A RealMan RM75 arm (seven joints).
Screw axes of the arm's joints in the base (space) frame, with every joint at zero. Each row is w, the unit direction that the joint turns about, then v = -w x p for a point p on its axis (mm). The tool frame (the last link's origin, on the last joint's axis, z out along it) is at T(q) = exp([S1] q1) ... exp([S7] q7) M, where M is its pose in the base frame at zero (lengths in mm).
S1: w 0 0 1 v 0 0 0
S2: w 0 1 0 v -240.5 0 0
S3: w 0 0 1 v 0 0 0
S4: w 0 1 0 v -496.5 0 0
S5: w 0 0 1 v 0 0 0
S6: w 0 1 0 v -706.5 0 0
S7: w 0 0 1 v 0 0 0
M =
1 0 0 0
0 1 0 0
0 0 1 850.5
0 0 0 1
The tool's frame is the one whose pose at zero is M.
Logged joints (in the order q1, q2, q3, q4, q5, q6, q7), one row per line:
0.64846 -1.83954 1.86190 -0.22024 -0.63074 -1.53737 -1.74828
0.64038 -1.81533 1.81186 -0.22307 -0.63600 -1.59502 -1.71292
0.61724 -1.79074 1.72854 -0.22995 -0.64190 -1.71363 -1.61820
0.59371 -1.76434 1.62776 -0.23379 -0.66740 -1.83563 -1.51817
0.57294 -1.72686 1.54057 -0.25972 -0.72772 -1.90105 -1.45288
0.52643 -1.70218 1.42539 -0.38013 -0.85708 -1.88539 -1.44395
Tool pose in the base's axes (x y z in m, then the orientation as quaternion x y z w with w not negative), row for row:
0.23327 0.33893 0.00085 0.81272 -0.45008 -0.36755 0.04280
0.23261 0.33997 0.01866 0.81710 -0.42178 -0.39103 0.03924
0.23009 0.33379 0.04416 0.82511 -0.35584 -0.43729 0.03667
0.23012 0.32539 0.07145 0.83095 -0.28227 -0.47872 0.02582
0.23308 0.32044 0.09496 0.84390 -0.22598 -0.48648 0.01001
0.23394 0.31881 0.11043 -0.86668 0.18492 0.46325 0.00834
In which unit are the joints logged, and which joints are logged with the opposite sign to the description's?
The joints are logged in radians. Opposite sign: q2, q3, q7.
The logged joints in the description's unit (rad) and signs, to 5 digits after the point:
0.64846 1.83954 -1.86190 -0.22024 -0.63074 -1.53737 1.74828
0.64038 1.81533 -1.81186 -0.22307 -0.63600 -1.59502 1.71292
0.61724 1.79074 -1.72854 -0.22995 -0.64190 -1.71363 1.61820
0.59371 1.76434 -1.62776 -0.23379 -0.66740 -1.83563 1.51817
0.57294 1.72686 -1.54057 -0.25972 -0.72772 -1.90105 1.45288
0.52643 1.70218 -1.42539 -0.38013 -0.85708 -1.88539 1.44395

